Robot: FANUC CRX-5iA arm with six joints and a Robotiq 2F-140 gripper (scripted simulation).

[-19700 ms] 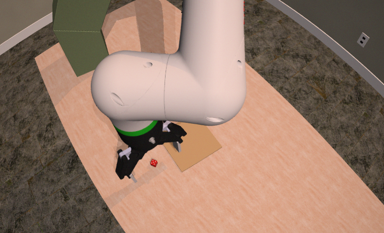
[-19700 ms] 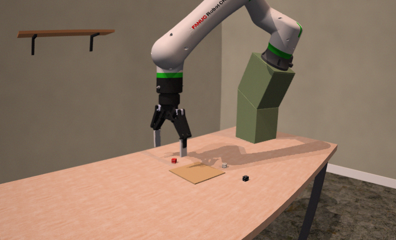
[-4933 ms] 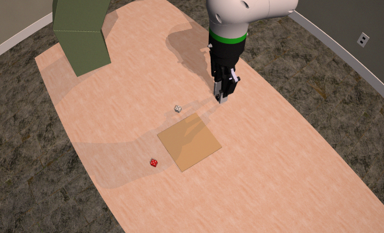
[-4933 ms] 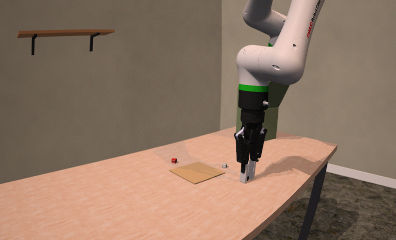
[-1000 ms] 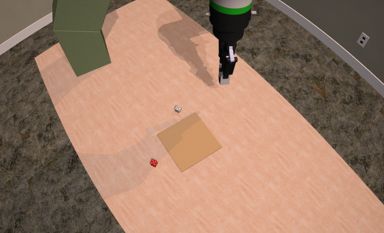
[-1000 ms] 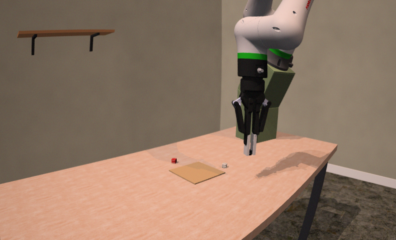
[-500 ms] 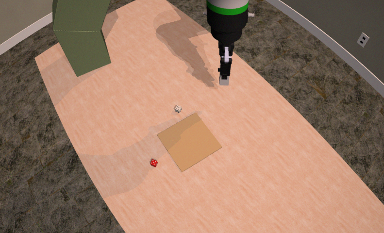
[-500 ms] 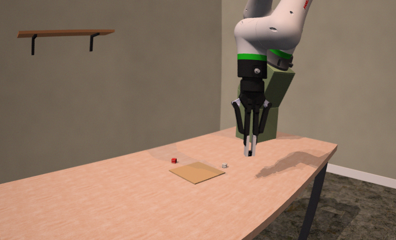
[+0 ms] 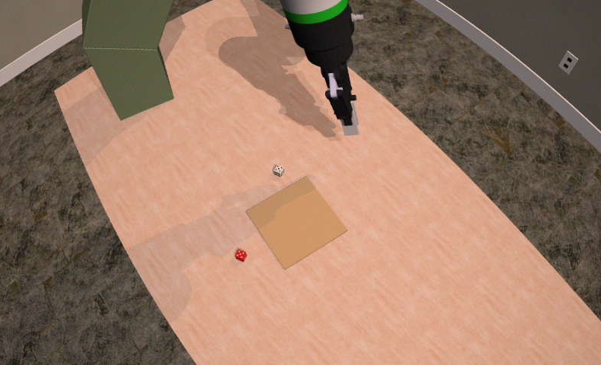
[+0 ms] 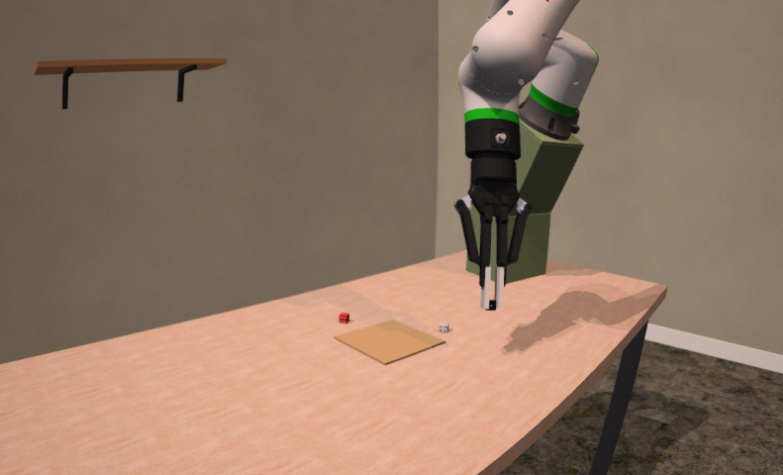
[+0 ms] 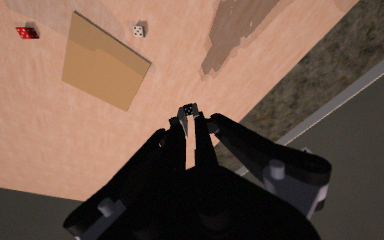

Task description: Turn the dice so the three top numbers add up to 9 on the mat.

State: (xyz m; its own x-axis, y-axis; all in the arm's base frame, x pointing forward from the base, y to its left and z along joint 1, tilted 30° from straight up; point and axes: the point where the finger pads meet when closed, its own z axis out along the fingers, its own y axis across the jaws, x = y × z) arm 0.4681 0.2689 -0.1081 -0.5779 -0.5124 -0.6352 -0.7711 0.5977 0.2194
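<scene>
Right now my hand is 30 mm above the black die. Round my hand: tan square mat (160 mm to the right, 120 mm below, 70 mm ahead); white die (130 mm to the right, 120 mm below, 40 mm behind); red die (290 mm to the right, 120 mm below, 70 mm ahead).
</scene>
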